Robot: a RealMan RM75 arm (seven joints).
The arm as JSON. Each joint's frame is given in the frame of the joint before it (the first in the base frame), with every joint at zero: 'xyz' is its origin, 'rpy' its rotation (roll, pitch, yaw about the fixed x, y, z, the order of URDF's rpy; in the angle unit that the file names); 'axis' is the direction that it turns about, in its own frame. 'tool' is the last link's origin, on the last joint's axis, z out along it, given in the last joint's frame.
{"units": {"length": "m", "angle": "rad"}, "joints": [
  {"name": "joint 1", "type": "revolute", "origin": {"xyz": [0.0, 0.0, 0.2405], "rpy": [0.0, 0.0, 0.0]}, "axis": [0.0, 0.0, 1.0]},
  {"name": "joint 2", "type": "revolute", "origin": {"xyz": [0.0, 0.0, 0.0], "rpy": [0.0, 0.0, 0.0]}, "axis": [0.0, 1.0, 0.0]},
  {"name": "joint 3", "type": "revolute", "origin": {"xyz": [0.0, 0.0, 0.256], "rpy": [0.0, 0.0, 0.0]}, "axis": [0.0, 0.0, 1.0]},
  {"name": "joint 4", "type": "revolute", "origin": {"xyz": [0.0, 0.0, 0.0], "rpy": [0.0, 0.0, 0.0]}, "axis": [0.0, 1.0, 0.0]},
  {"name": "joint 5", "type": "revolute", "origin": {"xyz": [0.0, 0.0, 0.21], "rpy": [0.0, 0.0, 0.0]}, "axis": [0.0, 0.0, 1.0]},
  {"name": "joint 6", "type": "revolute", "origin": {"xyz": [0.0, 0.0, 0.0], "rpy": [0.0, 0.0, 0.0]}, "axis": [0.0, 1.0, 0.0]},
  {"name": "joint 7", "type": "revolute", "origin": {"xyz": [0.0, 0.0, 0.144], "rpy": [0.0, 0.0, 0.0]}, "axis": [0.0, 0.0, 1.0]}
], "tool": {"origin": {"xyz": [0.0, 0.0, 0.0], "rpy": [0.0, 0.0, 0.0]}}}
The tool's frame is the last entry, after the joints.
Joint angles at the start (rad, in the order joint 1, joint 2, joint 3, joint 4, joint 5, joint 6, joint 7):
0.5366 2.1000 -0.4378 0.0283 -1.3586 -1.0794 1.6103
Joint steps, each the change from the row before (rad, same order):
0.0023 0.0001 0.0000 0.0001 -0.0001 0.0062 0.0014
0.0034 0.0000 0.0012 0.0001 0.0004 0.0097 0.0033
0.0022 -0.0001 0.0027 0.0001 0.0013 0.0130 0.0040
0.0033 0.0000 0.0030 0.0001 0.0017 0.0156 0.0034
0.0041 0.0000 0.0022 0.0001 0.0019 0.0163 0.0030
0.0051 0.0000 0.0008 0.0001 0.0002 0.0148 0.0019
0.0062 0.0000 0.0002 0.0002 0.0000 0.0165 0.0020
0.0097 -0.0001 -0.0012 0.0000 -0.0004 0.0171 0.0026
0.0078 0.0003 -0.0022 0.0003 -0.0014 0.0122 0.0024
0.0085 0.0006 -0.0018 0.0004 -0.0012 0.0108 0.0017
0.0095 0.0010 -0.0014 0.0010 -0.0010 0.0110 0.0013
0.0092 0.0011 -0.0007 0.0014 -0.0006 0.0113 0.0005
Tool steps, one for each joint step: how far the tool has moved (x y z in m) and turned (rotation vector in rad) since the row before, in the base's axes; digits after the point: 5 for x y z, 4 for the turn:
0.00004 0.00070 -0.00041 -0.0025 -0.0015 -0.0034
0.00023 0.00117 -0.00037 -0.0026 -0.0007 -0.0069
0.00118 0.00093 -0.00025 -0.0020 -0.0006 -0.0124
0.00116 0.00127 -0.00035 -0.0022 -0.0019 -0.0135
0.00097 0.00147 -0.00044 -0.0028 -0.0028 -0.0129
0.00031 0.00160 -0.00067 -0.0045 -0.0045 -0.0086
0.00013 0.00186 -0.00084 -0.0056 -0.0055 -0.0085
-0.00102 0.00291 -0.00094 -0.0069 -0.0063 -0.0048
-0.00123 0.00210 -0.00113 -0.0071 -0.0047 -0.0017
-0.00173 0.00228 -0.00116 -0.0063 -0.0042 0.0002
-0.00217 0.00244 -0.00143 -0.0065 -0.0037 0.0007
-0.00204 0.00229 -0.00147 -0.0060 -0.0038 -0.0002

